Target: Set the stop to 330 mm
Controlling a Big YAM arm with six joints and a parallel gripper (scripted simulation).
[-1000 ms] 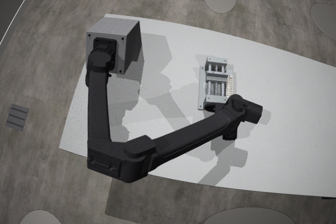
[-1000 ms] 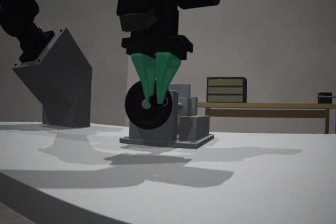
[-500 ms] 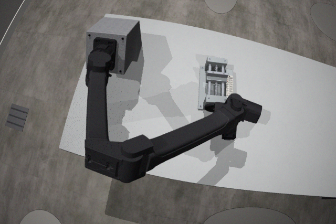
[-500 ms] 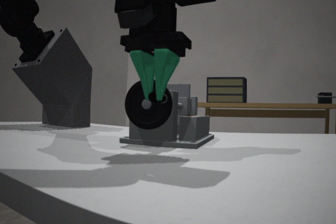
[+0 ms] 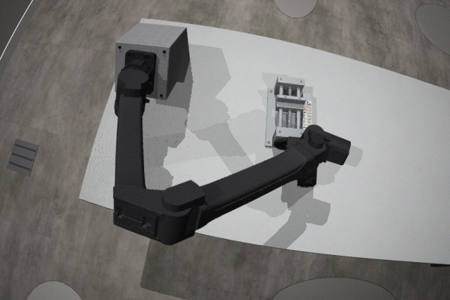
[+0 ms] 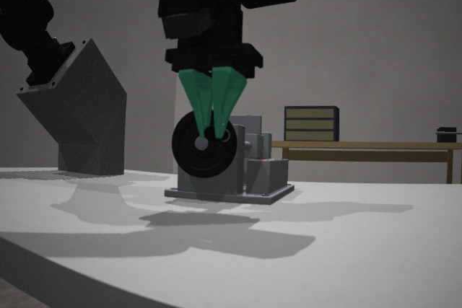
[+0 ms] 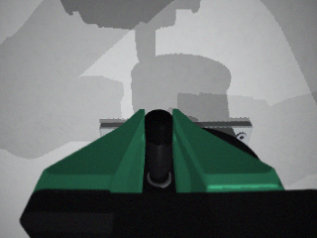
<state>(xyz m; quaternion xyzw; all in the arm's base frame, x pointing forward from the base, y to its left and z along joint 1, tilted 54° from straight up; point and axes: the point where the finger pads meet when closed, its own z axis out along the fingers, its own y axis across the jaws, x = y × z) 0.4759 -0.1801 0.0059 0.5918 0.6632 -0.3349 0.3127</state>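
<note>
Now: the black crank handle 2 cm to the left of my hand. The rest, counted from my hand: grey stop (17 cm to the left, 4 cm behind); black handwheel (3 cm to the left, 1 cm below, 1 cm behind).
</note>
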